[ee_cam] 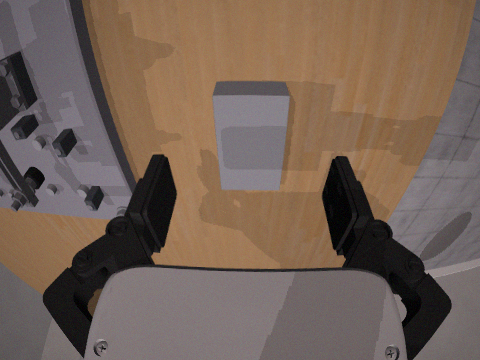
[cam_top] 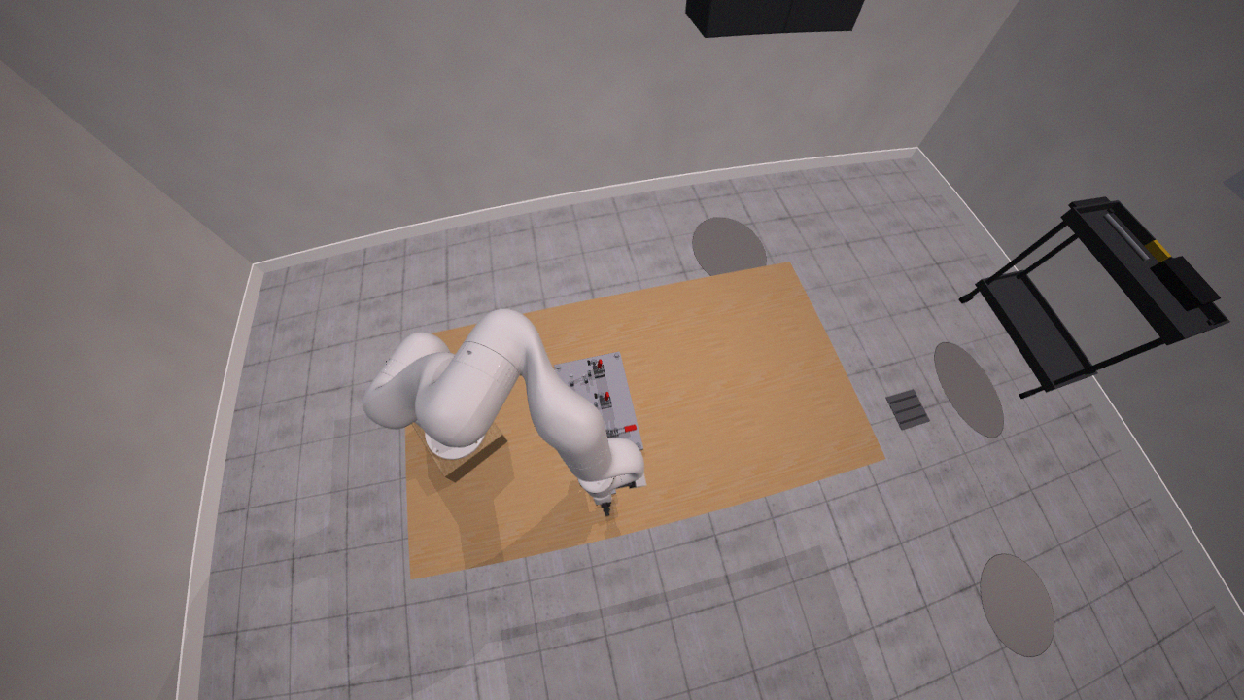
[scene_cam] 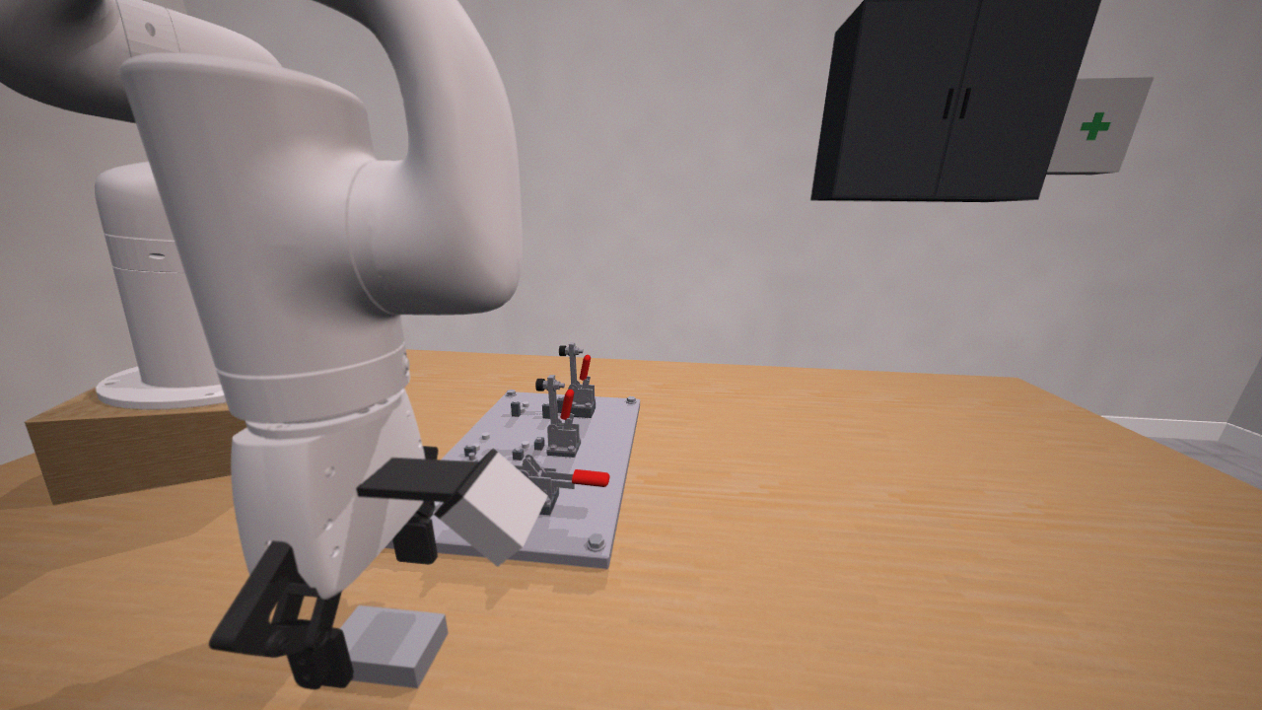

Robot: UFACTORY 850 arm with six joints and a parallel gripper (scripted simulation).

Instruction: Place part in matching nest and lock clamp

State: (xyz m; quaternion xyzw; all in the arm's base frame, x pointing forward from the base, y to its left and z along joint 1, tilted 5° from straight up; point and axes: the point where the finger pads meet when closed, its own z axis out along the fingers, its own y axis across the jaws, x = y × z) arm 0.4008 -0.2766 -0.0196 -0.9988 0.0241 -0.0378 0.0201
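Right now my hand is 40 mm above the grey block part. Round my hand: grey fixture plate 40 mm ahead, 270 mm to the left, 40 mm below; clamp 70 mm ahead, 160 mm to the left.
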